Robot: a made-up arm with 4 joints.
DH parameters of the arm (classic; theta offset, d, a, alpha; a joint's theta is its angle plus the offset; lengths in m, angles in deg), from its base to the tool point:
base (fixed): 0 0 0 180
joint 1: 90 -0.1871 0.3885 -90
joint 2: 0 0.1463 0.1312 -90
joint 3: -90 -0.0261 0.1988 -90
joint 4: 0 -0.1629 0.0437 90
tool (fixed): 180 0.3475 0 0
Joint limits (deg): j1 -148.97..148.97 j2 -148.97..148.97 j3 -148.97..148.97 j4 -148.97..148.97
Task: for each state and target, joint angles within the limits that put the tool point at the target. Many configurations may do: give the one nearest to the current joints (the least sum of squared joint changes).
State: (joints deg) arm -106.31 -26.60 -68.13 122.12
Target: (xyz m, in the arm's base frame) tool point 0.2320 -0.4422 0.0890
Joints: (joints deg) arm -109.63 -20.94 -30.45 113.64
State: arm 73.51 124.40 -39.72 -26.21
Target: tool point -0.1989 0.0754 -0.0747
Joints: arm 77.97 124.97 -52.17 -13.68
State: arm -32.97 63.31 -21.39 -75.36
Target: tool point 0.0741 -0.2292 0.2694
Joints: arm -20.78 61.25 -16.46 -63.26
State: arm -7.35 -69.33 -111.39 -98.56
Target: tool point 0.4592 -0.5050 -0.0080
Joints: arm -50.62 -48.33 -127.69 -78.75
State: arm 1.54 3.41 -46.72 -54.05
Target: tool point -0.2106 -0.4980 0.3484
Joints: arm 26.71 -9.38 -60.72 -60.36
